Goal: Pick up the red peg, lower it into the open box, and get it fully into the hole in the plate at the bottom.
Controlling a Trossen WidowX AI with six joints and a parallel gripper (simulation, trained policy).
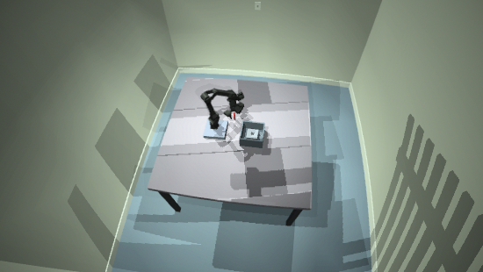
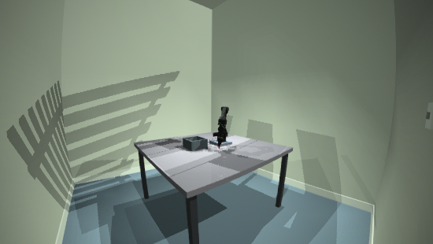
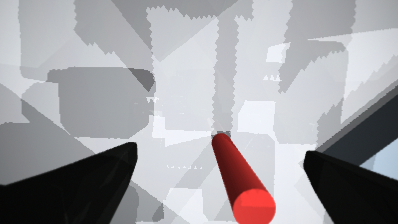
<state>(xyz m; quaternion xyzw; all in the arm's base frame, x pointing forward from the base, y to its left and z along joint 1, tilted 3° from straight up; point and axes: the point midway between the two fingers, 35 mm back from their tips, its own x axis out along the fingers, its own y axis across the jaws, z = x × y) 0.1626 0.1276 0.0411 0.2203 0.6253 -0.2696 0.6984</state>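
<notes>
My gripper tip is now 10 mm past the red peg. Also, from my gripper tip: box (170 mm ahead, 180 mm to the right, 10 mm below); then plate (170 mm ahead, 180 mm to the right, 10 mm above).
</notes>
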